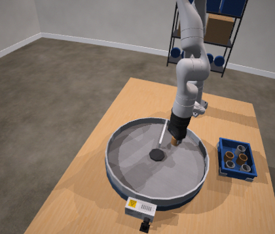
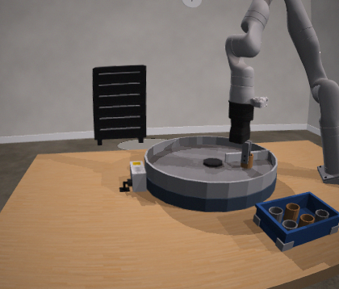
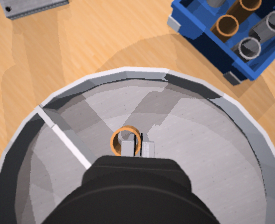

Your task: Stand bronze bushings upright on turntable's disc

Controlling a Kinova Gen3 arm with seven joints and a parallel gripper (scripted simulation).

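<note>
Right now my hand is 8 cm past the blue crate, 26 cm to the right of it and 7 cm above it. The rest, counted from my hand: grey turntable disc (9 cm ahead, 6 cm to the right, 4 cm below).
</note>
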